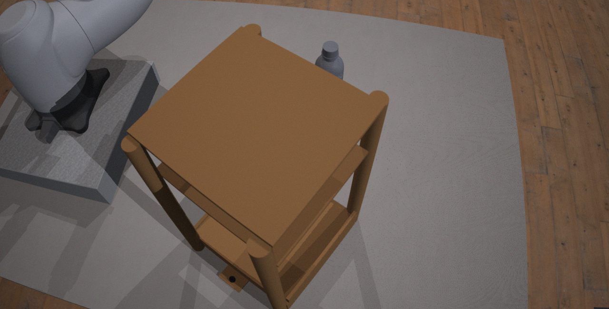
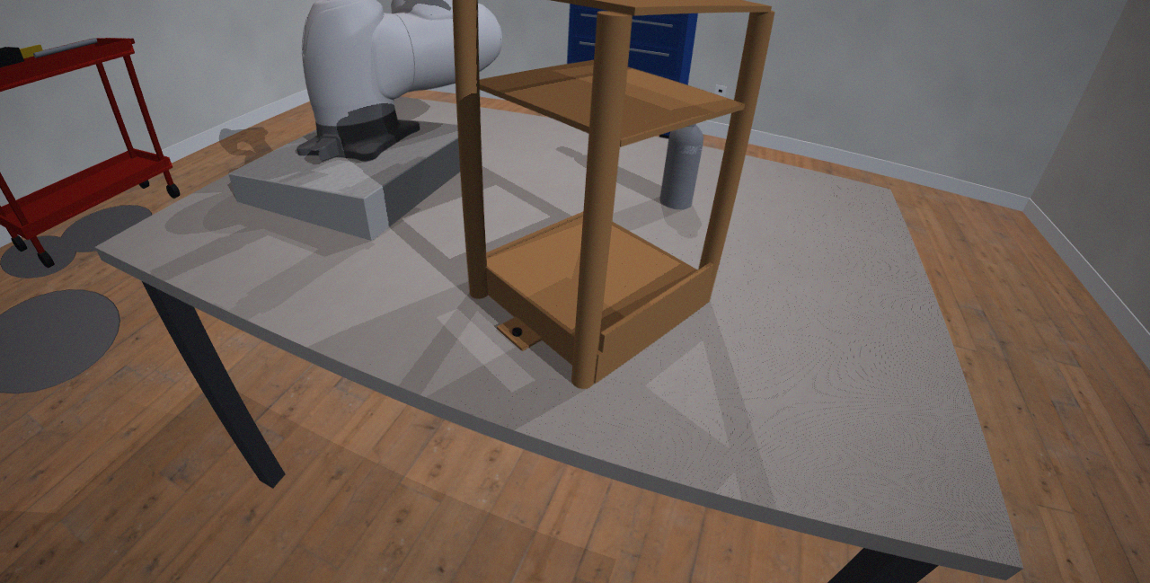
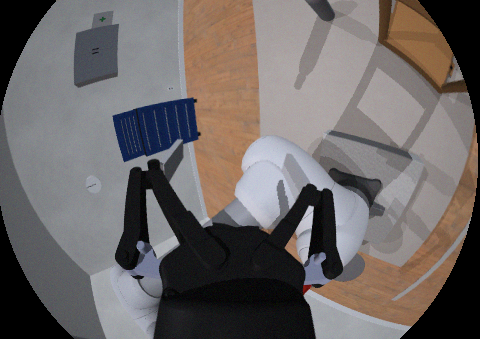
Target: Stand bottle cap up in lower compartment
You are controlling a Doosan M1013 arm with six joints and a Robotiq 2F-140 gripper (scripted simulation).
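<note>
The grey bottle lies 380 mm ahead of my hand, 50 mm to the right of it and 300 mm below it. Also, from my hand: brown shelving unit (300 mm ahead, 370 mm to the right, 230 mm below).
</note>
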